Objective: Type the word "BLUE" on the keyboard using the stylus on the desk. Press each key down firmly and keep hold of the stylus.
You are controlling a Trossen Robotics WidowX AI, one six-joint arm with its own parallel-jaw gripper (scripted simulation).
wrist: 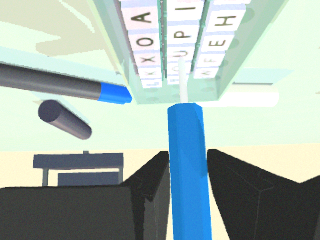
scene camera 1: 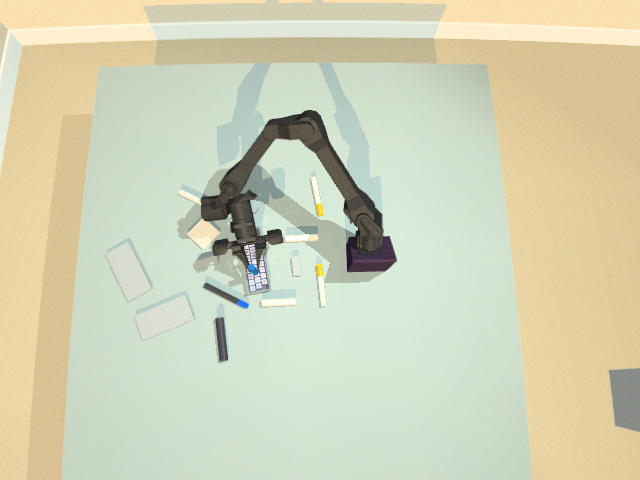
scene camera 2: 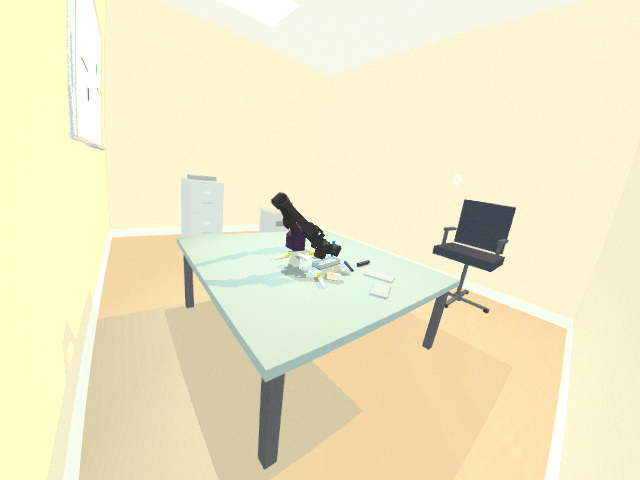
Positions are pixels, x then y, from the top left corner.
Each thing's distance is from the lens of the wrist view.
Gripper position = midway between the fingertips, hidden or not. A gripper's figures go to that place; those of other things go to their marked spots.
my gripper (wrist: 187, 158): 12 cm
dark cylinder (wrist: 50, 111): 25 cm
